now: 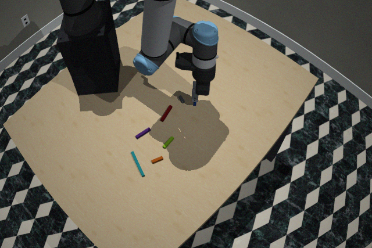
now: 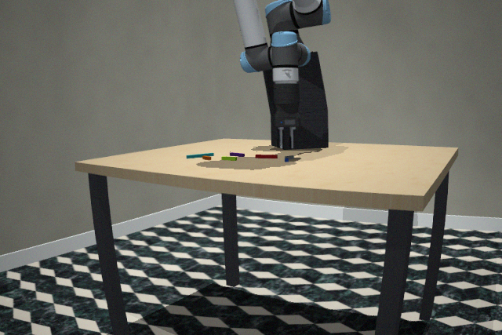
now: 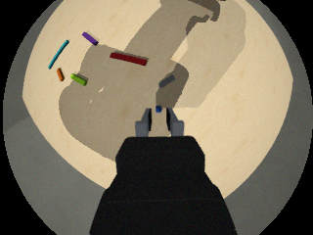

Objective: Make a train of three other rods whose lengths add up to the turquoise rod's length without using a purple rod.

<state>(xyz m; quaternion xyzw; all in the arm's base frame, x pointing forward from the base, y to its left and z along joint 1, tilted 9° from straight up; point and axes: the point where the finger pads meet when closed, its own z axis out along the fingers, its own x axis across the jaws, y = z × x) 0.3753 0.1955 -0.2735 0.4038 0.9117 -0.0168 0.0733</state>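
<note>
The blue rod is 5 cm below my hand. From my hand the other things lie so: red rod 10 cm to the right, 5 cm below, 4 cm behind; then grey rod 5 cm below, 5 cm behind, 2 cm to the right; then lime rod 18 cm to the right, 6 cm ahead, 5 cm below.
</note>
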